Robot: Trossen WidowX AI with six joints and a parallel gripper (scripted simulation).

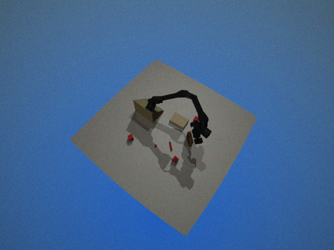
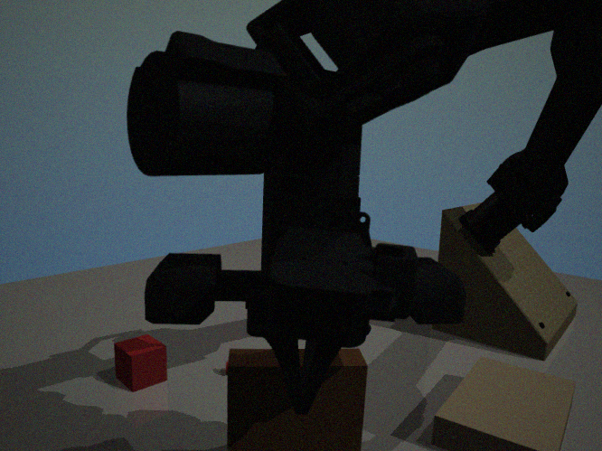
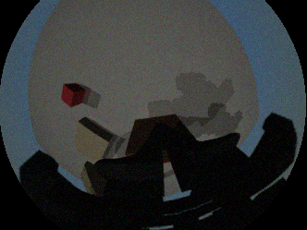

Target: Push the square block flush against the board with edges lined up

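The dark brown square block lies 30 mm to the right of my gripper tip, 30 mm below it and 30 mm behind it. Also, from my gripper tip: thin red stick 150 mm to the right, 140 mm behind, 70 mm below; then light tan board 210 mm behind, 100 mm to the left, 70 mm below; then tiny red cube 250 mm behind, 220 mm to the right, 70 mm below.
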